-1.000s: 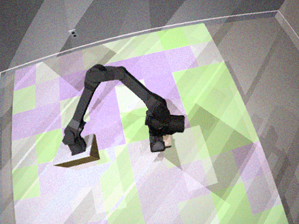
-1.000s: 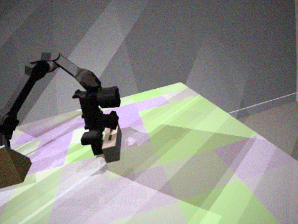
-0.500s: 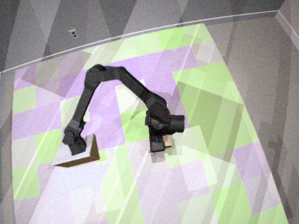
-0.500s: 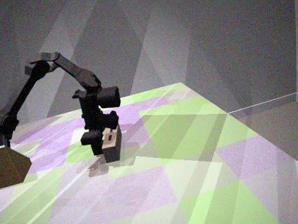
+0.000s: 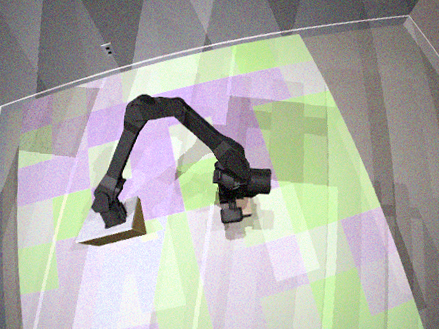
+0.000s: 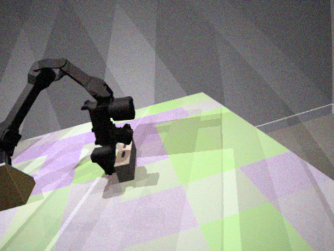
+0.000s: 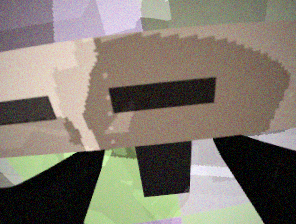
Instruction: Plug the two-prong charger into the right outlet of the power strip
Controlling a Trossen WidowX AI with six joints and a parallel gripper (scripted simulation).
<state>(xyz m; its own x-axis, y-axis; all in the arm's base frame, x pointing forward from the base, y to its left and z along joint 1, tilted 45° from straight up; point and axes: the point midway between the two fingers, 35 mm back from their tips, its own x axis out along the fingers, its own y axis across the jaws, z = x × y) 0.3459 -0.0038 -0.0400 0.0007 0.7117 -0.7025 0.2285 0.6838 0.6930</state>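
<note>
The charger lies 2 cm ahead of my gripper tip and 1 cm above it.
</note>
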